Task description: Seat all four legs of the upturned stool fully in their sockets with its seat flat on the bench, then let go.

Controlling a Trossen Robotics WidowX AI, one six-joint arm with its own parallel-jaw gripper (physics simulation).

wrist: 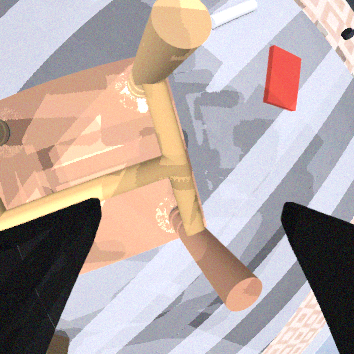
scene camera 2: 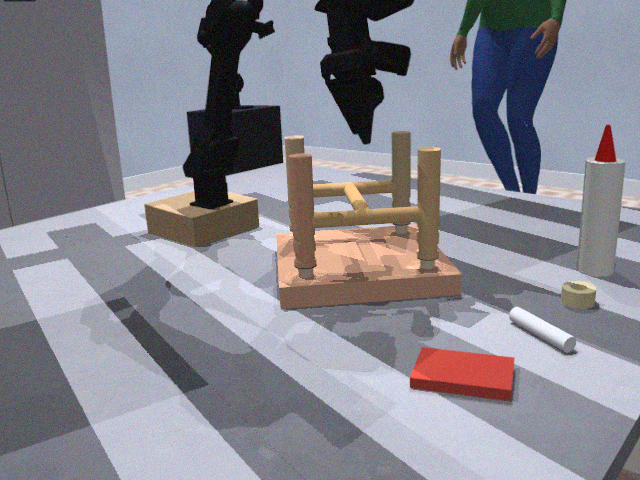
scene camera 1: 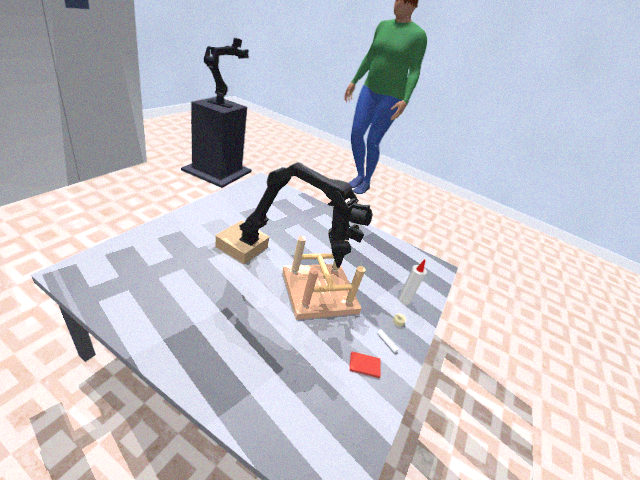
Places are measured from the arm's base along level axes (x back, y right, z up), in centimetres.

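Pixels of known places: gripper, between the fingertips: [wrist: 193, 209] [scene camera 2: 362, 139] [scene camera 1: 337, 262]; arm's base, origin of its link: [scene camera 2: 211, 203] [scene camera 1: 249, 239].
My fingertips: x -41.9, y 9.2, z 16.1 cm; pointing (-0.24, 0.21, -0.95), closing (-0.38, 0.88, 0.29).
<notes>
For each thing: its top centre in the pictures, then the offset to it from my fingertips. "*": a spot on its surface instead.
- far right leg, a spot on its surface: [scene camera 2: 401, 170] * dz -7.6, dx +2.6, dy -16.3 cm
- far left leg, a spot on its surface: [scene camera 2: 294, 144] * dz -2.2, dx +15.9, dy -4.6 cm
- white bottle, centre of its top: [scene camera 2: 608, 125] [scene camera 1: 424, 259] dz +0.7, dx -28.6, dy -23.1 cm
- cream ring, centre of its top: [scene camera 2: 579, 287] [scene camera 1: 400, 318] dz -19.8, dx -29.1, dy -9.0 cm
- white rod, centre of its top: [scene camera 2: 541, 321] [wrist: 236, 9] [scene camera 1: 388, 339] dz -20.1, dx -27.6, dy +3.6 cm
- red block, centre of its top: [scene camera 2: 463, 367] [wrist: 285, 77] [scene camera 1: 365, 363] dz -20.8, dx -23.2, dy +17.4 cm
The upturned stool's seat [scene camera 1: 328, 306] [scene camera 2: 369, 290] [wrist: 130, 225] lies flat on the bench. Its reddish leg [scene camera 1: 310, 289] [scene camera 2: 300, 206] [wrist: 220, 270] and the near right leg [scene camera 1: 357, 284] [scene camera 2: 429, 201] [wrist: 167, 52] stand nearly upright, with short pale pegs showing between leg and seat. The far right leg [scene camera 2: 401, 170] also shows a pale peg. The far left leg [scene camera 1: 298, 255] [scene camera 2: 294, 144] stands too; its foot is hidden in scene camera 2. Rails join the legs. My gripper [scene camera 1: 338, 264] [scene camera 2: 366, 140] [wrist: 193, 209] is open and empty, above the stool, touching no leg that I can see.
To the right stand a white bottle [scene camera 1: 412, 286] [scene camera 2: 600, 217] with a red tip and a cream ring [scene camera 2: 578, 300]. A white rod [scene camera 1: 387, 341] [scene camera 2: 541, 329] [wrist: 234, 13] and a red block [scene camera 1: 364, 364] [scene camera 2: 462, 372] [wrist: 282, 79] lie nearer. A person [scene camera 1: 395, 62] stands behind the bench.
</notes>
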